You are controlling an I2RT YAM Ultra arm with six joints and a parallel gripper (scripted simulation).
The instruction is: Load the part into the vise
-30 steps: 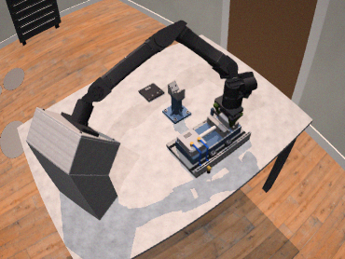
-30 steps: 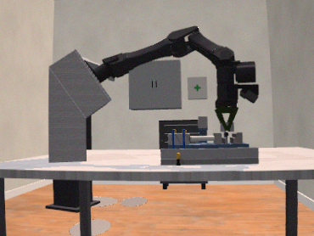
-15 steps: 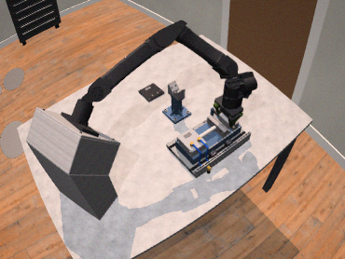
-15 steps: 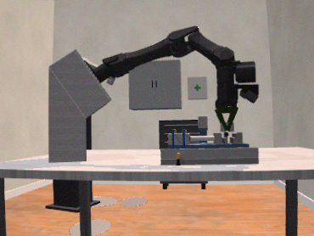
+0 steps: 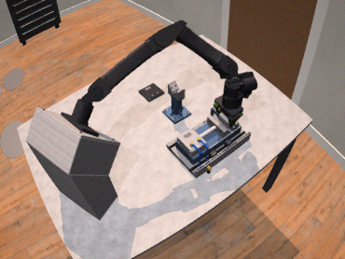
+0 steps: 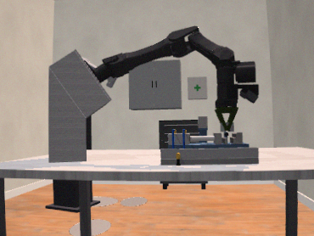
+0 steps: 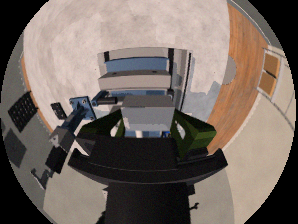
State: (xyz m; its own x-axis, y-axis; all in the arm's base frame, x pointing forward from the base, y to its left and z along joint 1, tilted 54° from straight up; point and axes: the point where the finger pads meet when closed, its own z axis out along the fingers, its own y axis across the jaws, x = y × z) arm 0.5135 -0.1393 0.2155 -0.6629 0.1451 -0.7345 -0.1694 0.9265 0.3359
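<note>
My hand is right at the grey part. From my hand the other things lie so: fixed jaw: 3 cm to the left, 3 cm below, 3 cm ahead; moving jaw: 3 cm below, 3 cm behind, 1 cm to the left; air cylinder rod: 8 cm behind, 3 cm below.
</note>
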